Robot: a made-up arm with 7 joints.
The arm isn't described. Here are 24 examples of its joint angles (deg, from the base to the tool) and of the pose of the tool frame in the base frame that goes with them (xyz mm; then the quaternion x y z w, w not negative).
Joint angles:
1: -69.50 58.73 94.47 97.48 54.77 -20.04 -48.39
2: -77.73 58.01 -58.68 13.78 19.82 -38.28 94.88
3: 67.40 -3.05 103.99 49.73 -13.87 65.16 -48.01
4: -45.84 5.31 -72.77 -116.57 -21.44 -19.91 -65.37
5: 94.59 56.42 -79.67 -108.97 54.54 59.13 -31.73
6: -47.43 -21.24 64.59 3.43 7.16 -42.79 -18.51
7: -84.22 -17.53 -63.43 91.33 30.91 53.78 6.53
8: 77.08 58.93 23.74 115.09 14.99 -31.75 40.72
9: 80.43 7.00 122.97 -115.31 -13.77 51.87 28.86
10: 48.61 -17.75 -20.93 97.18 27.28 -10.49 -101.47
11: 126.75 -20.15 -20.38 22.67 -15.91 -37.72 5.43
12: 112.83 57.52 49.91 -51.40 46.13 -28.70 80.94
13: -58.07 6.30 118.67 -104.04 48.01 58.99 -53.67
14: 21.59 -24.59 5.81 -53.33 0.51 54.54 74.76
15: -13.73 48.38 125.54 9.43 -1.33 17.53 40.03
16: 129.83 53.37 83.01 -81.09 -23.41 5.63 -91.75
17: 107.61 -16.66 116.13 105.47 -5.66 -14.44 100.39
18: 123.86 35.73 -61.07 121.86 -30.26 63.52 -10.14
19: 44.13 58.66 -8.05 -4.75 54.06 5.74 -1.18
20: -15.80 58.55 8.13 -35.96 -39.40 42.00 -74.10
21: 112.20 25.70 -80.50 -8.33 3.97 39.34 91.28
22: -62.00 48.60 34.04 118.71 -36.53 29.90 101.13
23: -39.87 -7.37 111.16 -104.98 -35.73 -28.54 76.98
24: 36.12 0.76 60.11 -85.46 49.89 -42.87 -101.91
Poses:
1: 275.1 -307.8 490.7 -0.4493 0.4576 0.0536 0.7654
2: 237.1 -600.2 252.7 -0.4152 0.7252 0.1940 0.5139
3: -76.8 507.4 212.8 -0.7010 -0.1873 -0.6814 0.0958
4: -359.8 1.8 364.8 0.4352 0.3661 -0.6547 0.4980
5: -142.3 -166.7 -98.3 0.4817 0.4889 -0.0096 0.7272
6: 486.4 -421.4 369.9 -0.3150 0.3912 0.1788 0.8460
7: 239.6 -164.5 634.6 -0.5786 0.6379 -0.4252 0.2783
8: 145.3 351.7 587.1 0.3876 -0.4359 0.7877 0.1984
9: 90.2 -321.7 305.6 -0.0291 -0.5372 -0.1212 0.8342
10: 467.0 274.9 292.6 -0.7269 0.5782 0.3055 0.2098
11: 458.0 390.0 218.8 0.1218 0.0640 0.8568 0.4970
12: -327.5 -38.4 -146.3 0.4367 0.5749 0.1391 0.6778
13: 349.4 260.5 115.1 -0.9599 0.2745 0.0314 0.0484
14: -232.7 206.3 -12.6 0.2770 0.2387 -0.7640 0.5316
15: -90.6 125.5 -320.5 0.6847 0.1433 -0.3517 0.6221
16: -184.1 -420.8 408.7 -0.0145 0.1434 0.0206 0.9893
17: 378.7 -103.5 -20.6 0.4914 -0.6107 -0.5532 0.2821
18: 276.1 342.3 426.6 -0.4761 -0.0908 0.7599 0.4331
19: 61.7 -279.9 -188.4 0.1444 0.7405 0.2886 0.5895
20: -157.2 0.8 518.3 -0.6610 -0.4512 0.4493 0.3970
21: 303.1 -184.3 3.0 0.1017 -0.0470 0.2799 0.9535
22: 321.8 -393.2 226.8 -0.4926 0.2178 0.3632 0.7603
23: 134.1 319.9 -236.0 0.8368 0.1287 -0.1735 0.5031
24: -360.4 -10.5 -146.6 -0.6400 -0.6175 -0.4153 0.1912
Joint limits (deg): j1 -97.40..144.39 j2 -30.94..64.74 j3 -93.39..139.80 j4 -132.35..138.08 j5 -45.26..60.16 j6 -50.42..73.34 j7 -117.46..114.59
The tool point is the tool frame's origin. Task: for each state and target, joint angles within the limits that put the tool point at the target. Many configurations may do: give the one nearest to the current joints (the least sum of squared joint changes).
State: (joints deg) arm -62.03 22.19 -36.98 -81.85 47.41 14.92 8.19
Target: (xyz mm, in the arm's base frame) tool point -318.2 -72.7 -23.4
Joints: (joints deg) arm -60.93 16.70 -22.16 -103.07 32.21 31.14 8.77
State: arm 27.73 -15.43 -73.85 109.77 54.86 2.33 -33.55
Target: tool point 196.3 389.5 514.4
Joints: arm 58.88 -26.13 -39.66 124.29 60.16 -23.96 -33.08
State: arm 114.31 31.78 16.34 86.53 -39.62 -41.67 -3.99
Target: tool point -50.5 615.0 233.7
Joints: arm 83.71 32.61 10.55 63.16 -45.26 -50.42 -2.31
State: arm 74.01 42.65 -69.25 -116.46 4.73 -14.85 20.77
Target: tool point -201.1 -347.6 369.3
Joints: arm 59.44 41.02 -59.80 -132.35 6.70 -12.75 20.85
